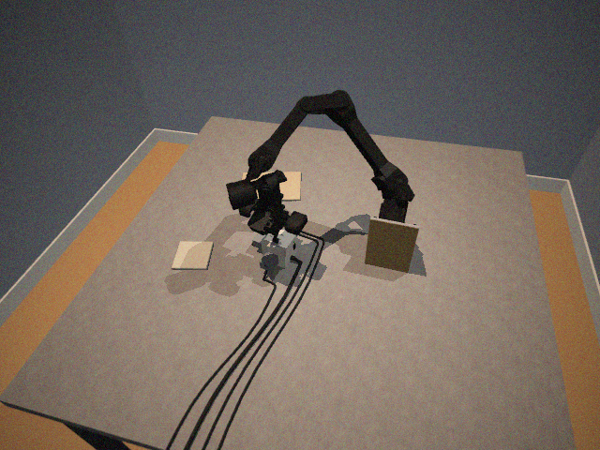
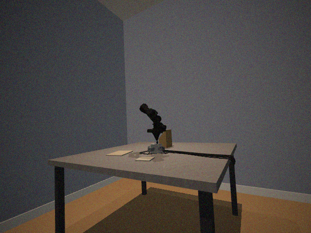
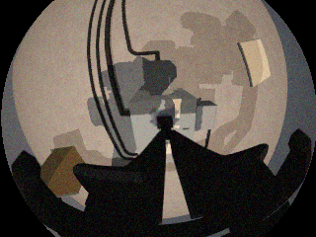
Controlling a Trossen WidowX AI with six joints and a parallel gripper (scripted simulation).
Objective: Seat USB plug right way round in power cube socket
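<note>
The USB plug is 2 cm below my gripper tip. Round my gripper tip: flat card 25 cm ahead, 10 cm below, 9 cm to the left.
</note>
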